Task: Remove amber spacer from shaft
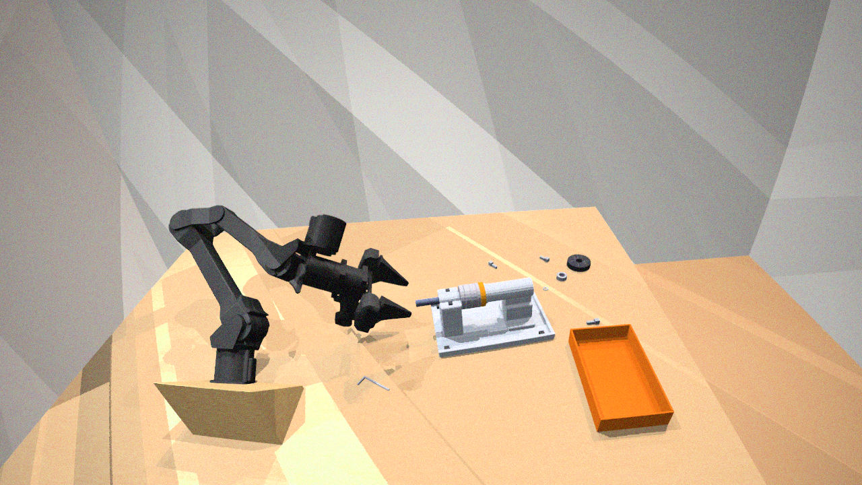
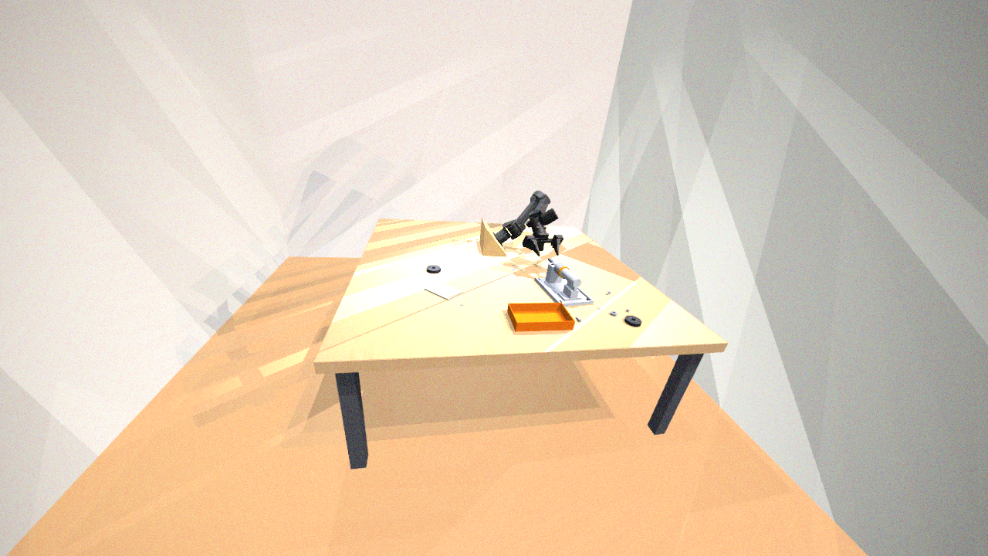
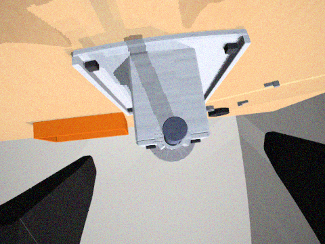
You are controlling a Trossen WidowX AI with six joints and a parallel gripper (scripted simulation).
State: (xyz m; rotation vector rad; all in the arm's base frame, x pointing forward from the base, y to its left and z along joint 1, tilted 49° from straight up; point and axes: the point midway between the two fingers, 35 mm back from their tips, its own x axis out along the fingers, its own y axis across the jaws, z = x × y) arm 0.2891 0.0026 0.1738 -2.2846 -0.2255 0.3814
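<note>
My gripper tip is 90 mm short of the blue-grey shaft and 10 mm above it. Also, from my gripper tip: allen key 120 mm to the right, 90 mm below, 90 mm behind; then nut 350 mm ahead, 120 mm to the left, 90 mm below; then amber spacer 140 mm ahead, 10 mm to the left, 10 mm below.
</note>
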